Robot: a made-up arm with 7 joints.
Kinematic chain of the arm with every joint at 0, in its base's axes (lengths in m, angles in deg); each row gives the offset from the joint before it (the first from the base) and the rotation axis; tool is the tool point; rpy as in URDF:
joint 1: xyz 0 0 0 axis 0.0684 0.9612 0.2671
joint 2: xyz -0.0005 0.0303 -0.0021 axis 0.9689 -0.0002 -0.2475
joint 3: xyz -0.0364 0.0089 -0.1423 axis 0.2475 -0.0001 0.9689
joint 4: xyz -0.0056 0 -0.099 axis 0.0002 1 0
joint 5: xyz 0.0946 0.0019 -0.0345 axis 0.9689 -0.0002 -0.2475
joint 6: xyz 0.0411 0 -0.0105 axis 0.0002 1 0
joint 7: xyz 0.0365 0 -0.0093 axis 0.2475 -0.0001 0.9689
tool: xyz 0 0 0 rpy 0 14.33 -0.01
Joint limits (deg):
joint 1: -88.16..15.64
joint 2: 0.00..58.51
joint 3: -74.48..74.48
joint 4: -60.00..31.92
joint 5: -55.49..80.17
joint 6: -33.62..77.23
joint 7: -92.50..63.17
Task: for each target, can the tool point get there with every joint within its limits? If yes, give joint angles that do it. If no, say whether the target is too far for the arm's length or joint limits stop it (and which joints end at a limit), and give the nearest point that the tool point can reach.
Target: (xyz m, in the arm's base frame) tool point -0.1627 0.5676 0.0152
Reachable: no: too far | nearest point -0.0454 0.4126 -0.0430 | short by 0.203 m
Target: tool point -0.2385 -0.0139 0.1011
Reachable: no: joint limits stop it (at a limit: joint 1, joint 3, joint 4, joint 6) | nearest point -0.0337 -0.0606 -0.0955 | short by 0.288 m
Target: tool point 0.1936 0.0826 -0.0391
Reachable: yes | joints -35.80 49.70 -11.01 -42.83 9.06 -6.74 -38.39
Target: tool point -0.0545 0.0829 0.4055
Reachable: no: joint limits stop it (at a limit: joint 1, joint 2) | nearest point 0.0951 0.1530 0.1691 | short by 0.288 m
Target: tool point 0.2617 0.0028 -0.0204
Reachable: yes | joints -56.98 25.09 -13.87 -20.94 36.97 -23.83 9.58
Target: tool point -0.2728 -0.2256 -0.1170
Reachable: no: joint limits stop it (at a limit: joint 1, joint 2, joint 3, joint 5, joint 6) | nearest point -0.0911 -0.1356 -0.2210 | short by 0.228 m
